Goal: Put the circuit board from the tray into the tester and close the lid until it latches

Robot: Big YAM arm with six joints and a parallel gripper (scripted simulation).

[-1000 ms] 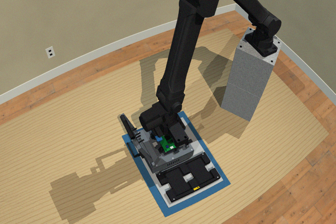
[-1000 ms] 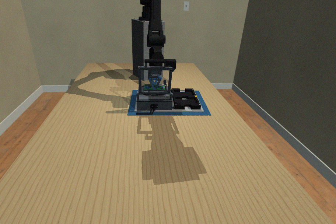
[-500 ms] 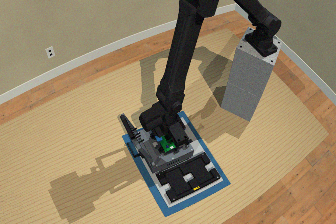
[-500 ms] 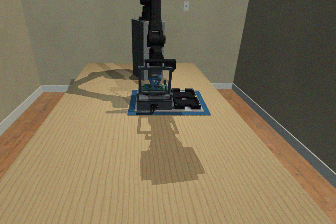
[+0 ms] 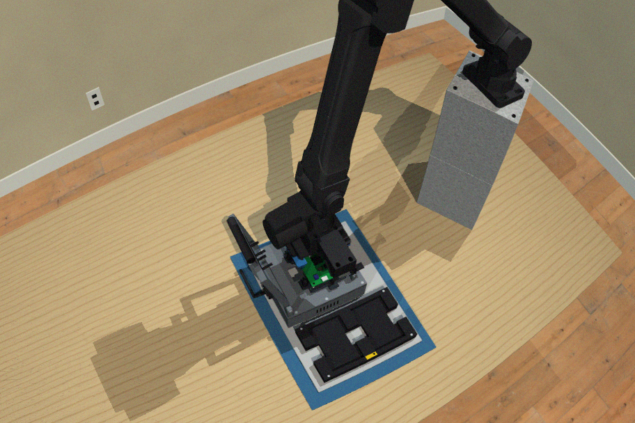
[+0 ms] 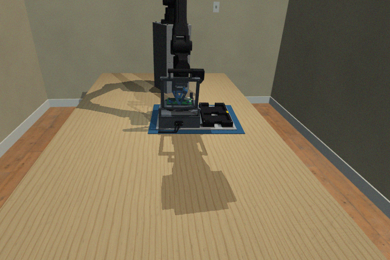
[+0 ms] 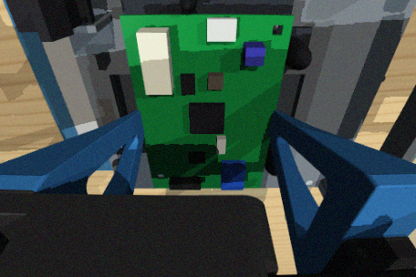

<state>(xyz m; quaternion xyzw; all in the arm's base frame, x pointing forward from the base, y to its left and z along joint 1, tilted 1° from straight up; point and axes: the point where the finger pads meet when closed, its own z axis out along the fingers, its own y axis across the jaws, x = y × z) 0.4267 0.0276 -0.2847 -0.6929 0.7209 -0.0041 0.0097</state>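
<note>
My hand is right at the green circuit board. Also, from my hand: grey tester 3 cm to the left, 3 cm ahead, 2 cm above; then black latch hook 6 cm to the left, 6 cm behind; then lid 12 cm ahead, 9 cm above, 1 cm to the right.
</note>
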